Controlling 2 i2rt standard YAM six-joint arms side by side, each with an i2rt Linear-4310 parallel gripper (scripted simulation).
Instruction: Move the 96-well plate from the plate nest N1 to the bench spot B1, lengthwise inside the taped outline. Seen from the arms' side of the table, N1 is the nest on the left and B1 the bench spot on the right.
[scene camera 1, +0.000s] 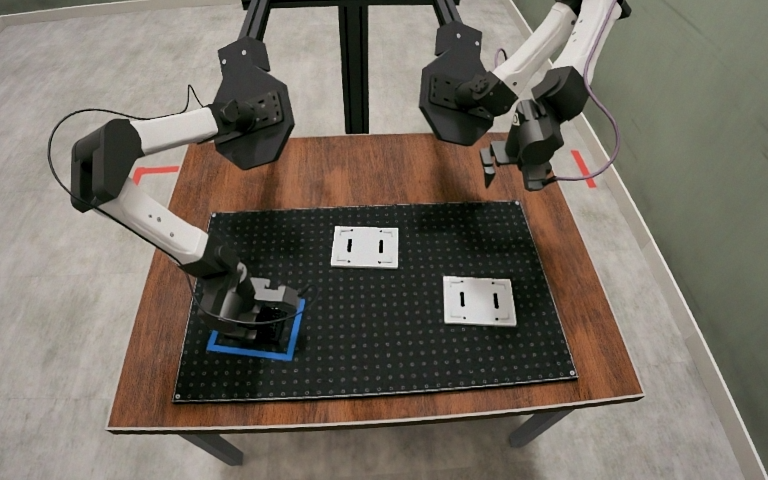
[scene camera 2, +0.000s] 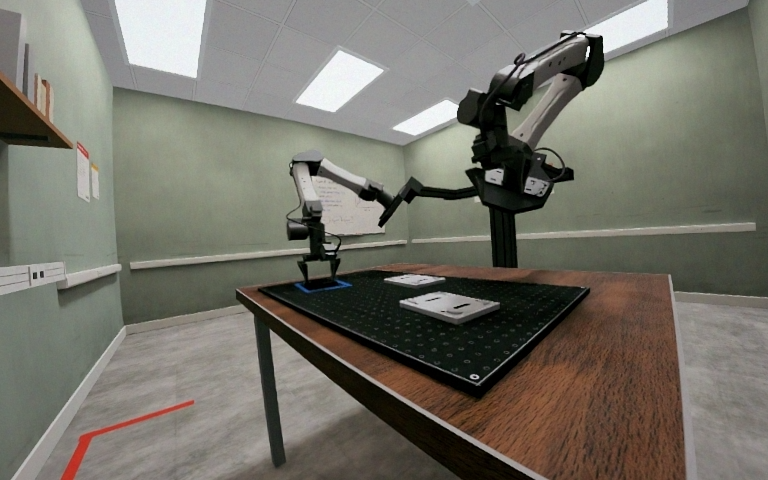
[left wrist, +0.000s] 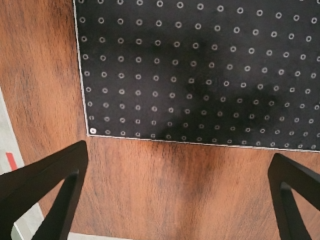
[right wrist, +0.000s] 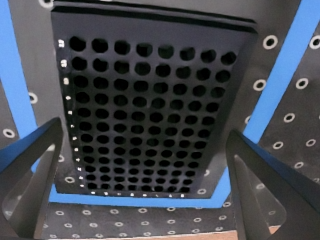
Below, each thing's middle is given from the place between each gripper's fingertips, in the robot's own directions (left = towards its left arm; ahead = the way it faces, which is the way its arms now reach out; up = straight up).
My right hand is 10 mm above the black 96-well plate (right wrist: 159, 146).
Now: the black 96-well plate 120 mm ahead of my left hand (scene camera 2: 500, 196), 590 mm to the right of it and 230 mm below it.
